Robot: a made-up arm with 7 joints.
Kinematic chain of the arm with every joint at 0, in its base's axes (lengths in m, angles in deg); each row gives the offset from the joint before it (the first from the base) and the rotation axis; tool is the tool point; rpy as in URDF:
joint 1: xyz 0 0 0.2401 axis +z
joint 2: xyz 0 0 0 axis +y
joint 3: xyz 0 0 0.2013 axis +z
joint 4: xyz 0.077 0 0 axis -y
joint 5: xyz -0.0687 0 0.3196 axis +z
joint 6: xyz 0 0 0 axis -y
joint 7: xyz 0.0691 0 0 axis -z
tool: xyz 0 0 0 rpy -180 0 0
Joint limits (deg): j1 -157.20..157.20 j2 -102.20..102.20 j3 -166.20..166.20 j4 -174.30..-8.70 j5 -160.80..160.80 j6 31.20..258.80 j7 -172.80..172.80
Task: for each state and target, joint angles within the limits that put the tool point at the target. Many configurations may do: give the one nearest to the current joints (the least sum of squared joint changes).
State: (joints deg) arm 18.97 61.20 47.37 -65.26 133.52 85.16 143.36
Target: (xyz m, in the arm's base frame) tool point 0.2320 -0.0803 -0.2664
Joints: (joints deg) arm -12.48 102.20 -3.61 -78.57 133.48 90.36 143.36
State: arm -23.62 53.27 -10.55 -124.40 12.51 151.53 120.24
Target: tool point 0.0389 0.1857 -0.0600
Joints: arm -7.69 75.52 33.69 -153.48 5.56 147.16 120.24
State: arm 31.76 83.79 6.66 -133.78 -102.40 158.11 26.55
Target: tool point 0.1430 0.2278 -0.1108
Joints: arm 29.72 72.49 8.93 -112.97 -98.11 155.72 26.55
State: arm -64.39 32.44 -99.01 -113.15 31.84 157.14 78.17
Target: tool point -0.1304 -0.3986 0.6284
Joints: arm -47.43 38.83 -98.78 -71.10 26.94 148.59 78.17
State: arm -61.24 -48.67 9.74 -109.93 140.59 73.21 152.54
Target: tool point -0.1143 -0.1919 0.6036
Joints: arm -79.07 -63.07 -21.55 -129.49 140.71 78.76 152.54
